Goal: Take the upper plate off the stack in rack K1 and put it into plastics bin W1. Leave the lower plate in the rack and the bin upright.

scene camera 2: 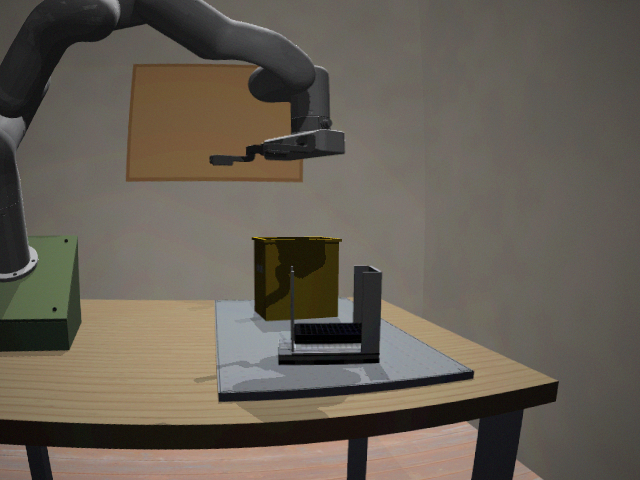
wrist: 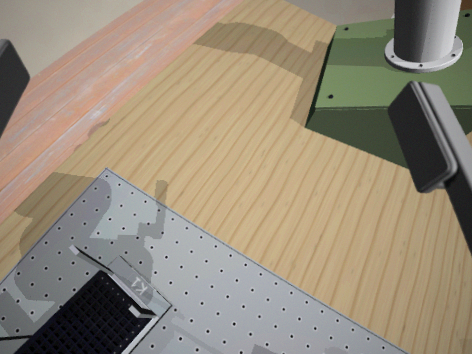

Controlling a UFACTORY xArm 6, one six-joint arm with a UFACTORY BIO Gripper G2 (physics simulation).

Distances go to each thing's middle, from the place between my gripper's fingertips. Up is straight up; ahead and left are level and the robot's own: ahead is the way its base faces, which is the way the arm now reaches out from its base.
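Looking at the black plate (scene camera 2: 304,333), I find that my gripper is 7 cm to the left of it and 15 cm short of it, and also 29 cm above it.
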